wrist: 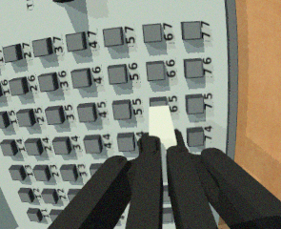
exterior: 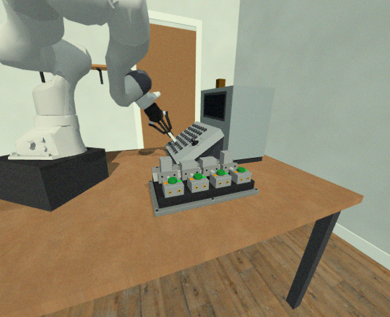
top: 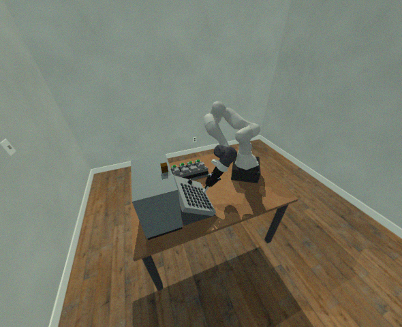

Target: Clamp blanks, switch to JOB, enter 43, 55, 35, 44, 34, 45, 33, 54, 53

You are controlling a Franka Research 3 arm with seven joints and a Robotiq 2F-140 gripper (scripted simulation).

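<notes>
Now: the key 12 cm ahead of my hand, 4 cm to the left of it and 1 cm above it. Round my hand: selector knob: 12 cm to the right, 10 cm ahead; then sloped keypad: 12 cm ahead, 5 cm below.
</notes>
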